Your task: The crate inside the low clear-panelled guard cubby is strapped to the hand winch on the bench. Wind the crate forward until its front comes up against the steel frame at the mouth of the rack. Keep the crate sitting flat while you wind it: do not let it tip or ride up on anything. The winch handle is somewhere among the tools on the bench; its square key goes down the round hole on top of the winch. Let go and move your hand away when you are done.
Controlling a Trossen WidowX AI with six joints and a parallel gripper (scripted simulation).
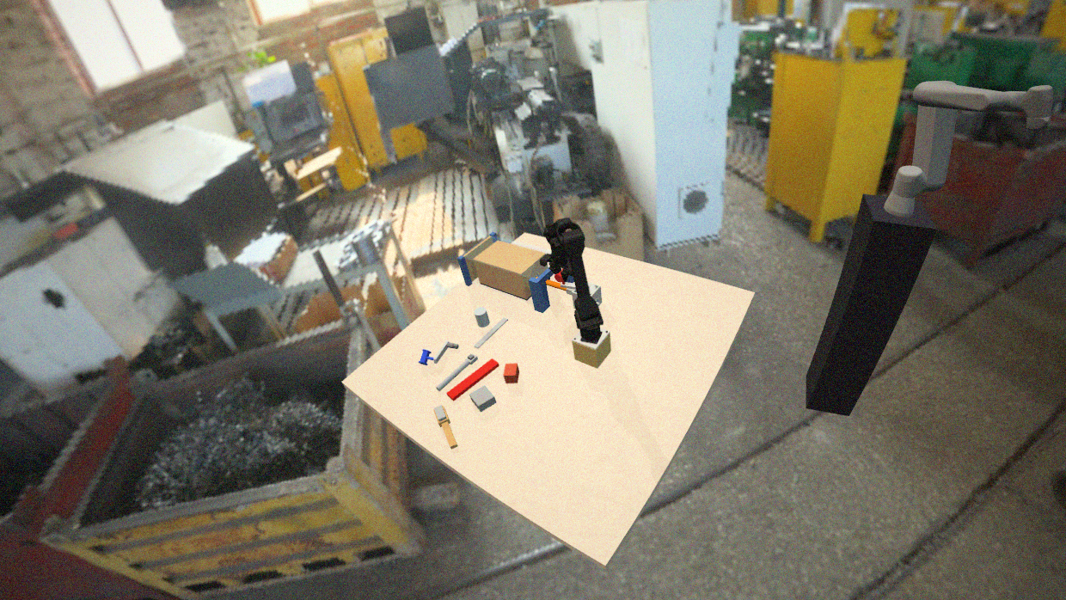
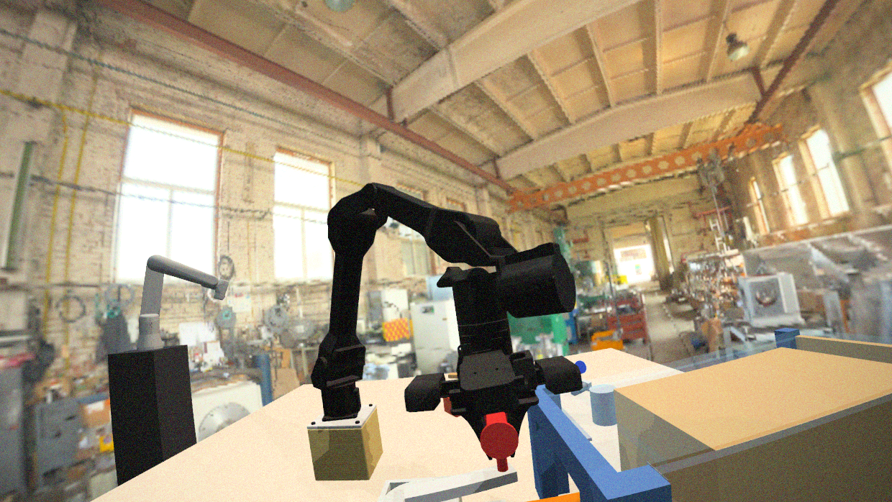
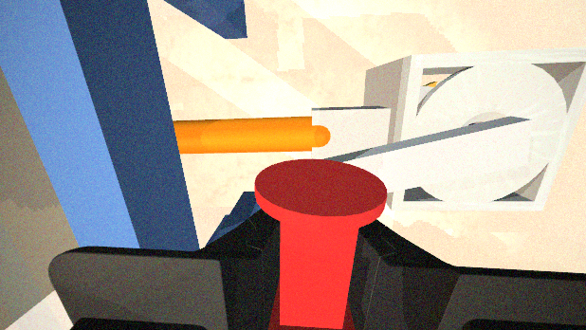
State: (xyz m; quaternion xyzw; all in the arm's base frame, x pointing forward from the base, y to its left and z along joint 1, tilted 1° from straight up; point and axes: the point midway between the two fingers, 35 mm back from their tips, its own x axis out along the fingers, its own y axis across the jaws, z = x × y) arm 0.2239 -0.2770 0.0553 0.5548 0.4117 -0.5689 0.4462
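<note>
My gripper tip is 60 mm short of the blue steel frame, 40 mm to the left of it and 10 mm above it. Also, from my gripper tip: red-knobbed winch handle: 40 mm behind, 10 mm below; then red knob: 20 mm above; then grey winch: 120 mm behind, 10 mm to the right, 90 mm below.
</note>
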